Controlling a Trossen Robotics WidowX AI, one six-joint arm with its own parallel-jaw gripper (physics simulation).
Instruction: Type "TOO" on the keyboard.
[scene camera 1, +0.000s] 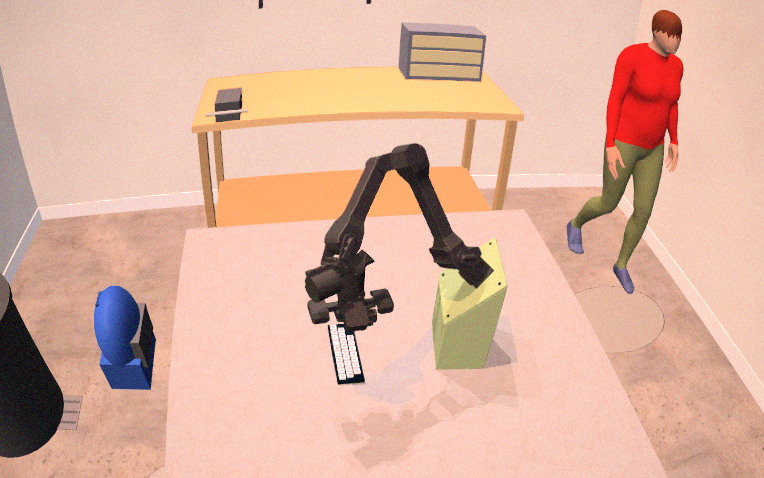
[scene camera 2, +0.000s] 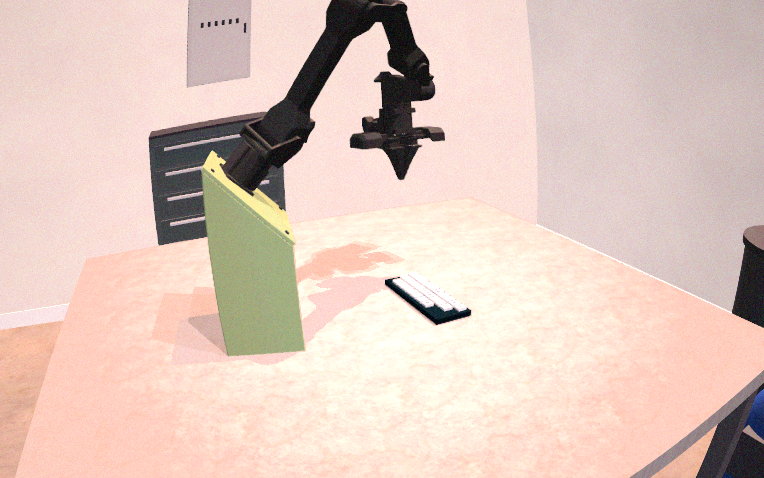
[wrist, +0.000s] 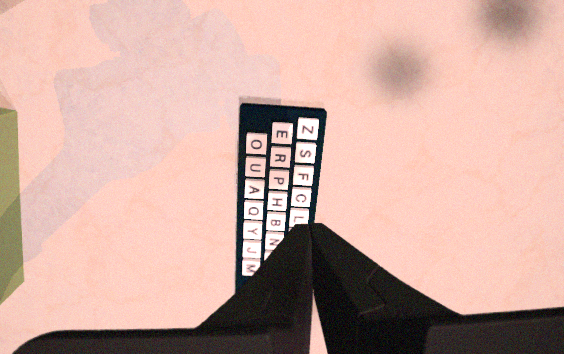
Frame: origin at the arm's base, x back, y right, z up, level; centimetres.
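Seen in the pictures: gripper, fingertip midpoint: (scene camera 1: 349, 330) (scene camera 2: 401, 179) (wrist: 308, 236); arm's base at its link origin: (scene camera 1: 480, 274) (scene camera 2: 235, 180).
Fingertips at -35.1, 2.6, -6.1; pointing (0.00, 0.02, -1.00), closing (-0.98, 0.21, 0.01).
Offsets run from my fingertips to a thing's top centre, as dx, dy, dz. Level surfaces: height alone.
The small dark keyboard @(+4.0, +9.9, -19.2) (scene camera 1: 361, 378) (scene camera 2: 437, 315) (wrist: 257, 113) with white letter keys lies flat on the table. In the wrist view its letters are turned sideways. The O key @(+3.4, +1.9, -19.2) (wrist: 256, 144) shows at the top of the left column. The right column reads Z, S, F, C and a partly covered L @(+1.7, +9.6, -19.2) (wrist: 298, 217); the T key does not show, and the fingers hide the keyboard's lower right part. My gripper (scene camera 1: 356, 326) (scene camera 2: 400, 178) (wrist: 308, 236) is shut and empty, pointing down well above the keyboard. In the wrist view its fingertips overlap the keyboard's right edge just below L.
The arm's green slanted pedestal (scene camera 1: 465, 332) (scene camera 2: 256, 281) (wrist: 9, 200) stands on the table @(dz -20.9) (scene camera 1: 236, 417) (scene camera 2: 450, 405) beside the keyboard. Behind the table are a wooden bench (scene camera 1: 315, 93) and a standing person (scene camera 1: 645, 101). A blue object (scene camera 1: 117, 324) stands on the floor at the left.
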